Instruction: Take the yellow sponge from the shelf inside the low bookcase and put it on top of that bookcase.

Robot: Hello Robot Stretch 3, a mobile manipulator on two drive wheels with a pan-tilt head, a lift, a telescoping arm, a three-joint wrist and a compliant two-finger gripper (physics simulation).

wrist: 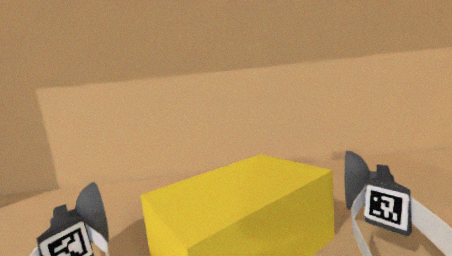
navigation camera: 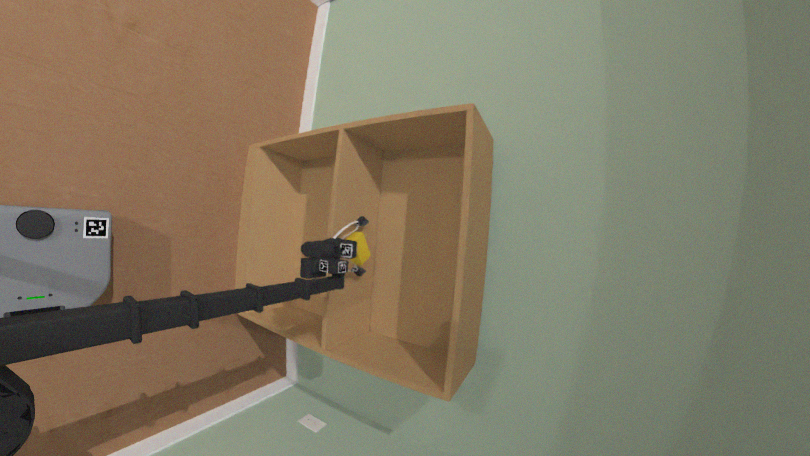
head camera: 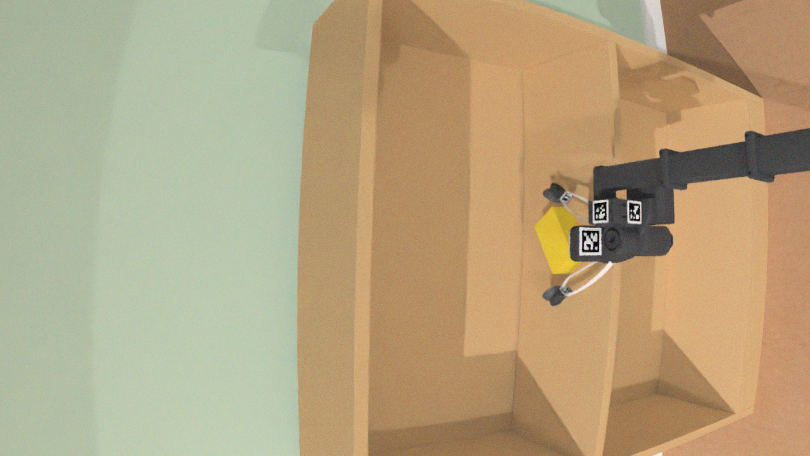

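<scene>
The yellow sponge is a block standing on the middle shelf inside the low bookcase. It is turned at an angle to the fingers. My gripper is open, with one fingertip on each side of the sponge. In the wrist view a gap shows on both sides, smaller at the right finger. The wrist hides part of the sponge in the head view, and its near lower part is cut off in the wrist view.
The bookcase's side panels, top board and back panel surround the upper compartment. The dark arm reaches in past the lower compartment's opening. The green wall stands behind. My grey base is on the brown floor.
</scene>
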